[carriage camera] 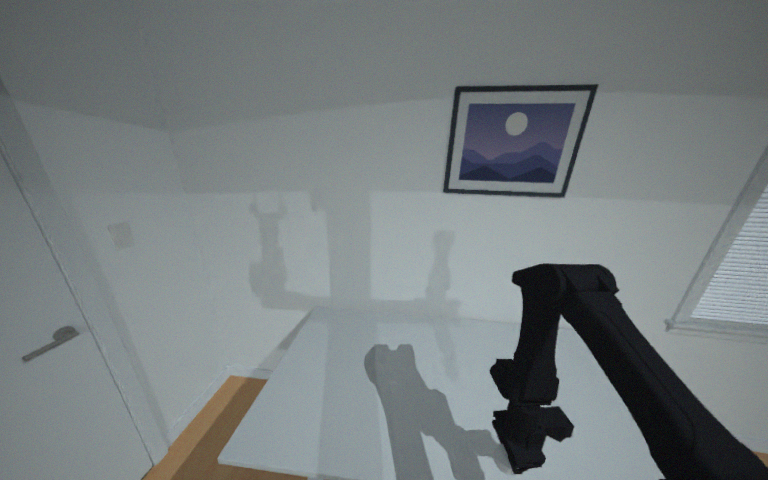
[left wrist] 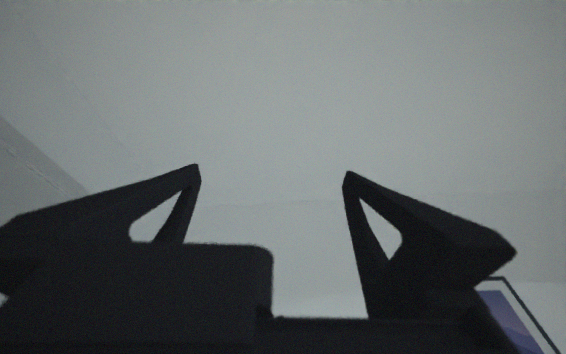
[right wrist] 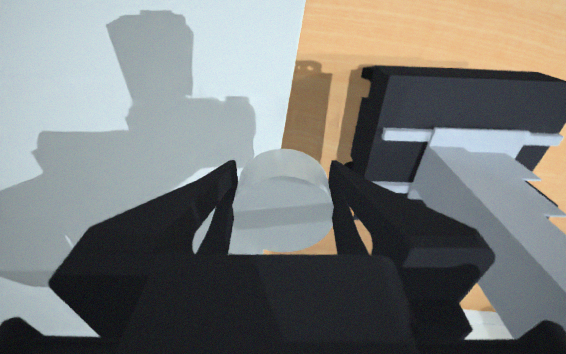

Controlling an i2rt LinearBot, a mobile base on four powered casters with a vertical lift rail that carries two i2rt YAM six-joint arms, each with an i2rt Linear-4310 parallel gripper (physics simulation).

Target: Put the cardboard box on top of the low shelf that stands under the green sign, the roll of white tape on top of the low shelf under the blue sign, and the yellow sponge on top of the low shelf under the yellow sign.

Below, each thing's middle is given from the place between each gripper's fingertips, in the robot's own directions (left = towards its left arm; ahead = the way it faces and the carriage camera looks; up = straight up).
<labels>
I see my left gripper 24 cm short of the roll of white tape (right wrist: 282, 203), 66 cm to the left of it and 71 cm above it. Round my left hand: framed picture (carriage camera: 504, 140) (99 cm ahead, 93 cm to the right, 6 cm above).
My right gripper is now 2 cm to the right of the roll of white tape and 1 cm below it. From my right hand the other things lie so: framed picture: 75 cm ahead, 25 cm to the right, 78 cm above.
</labels>
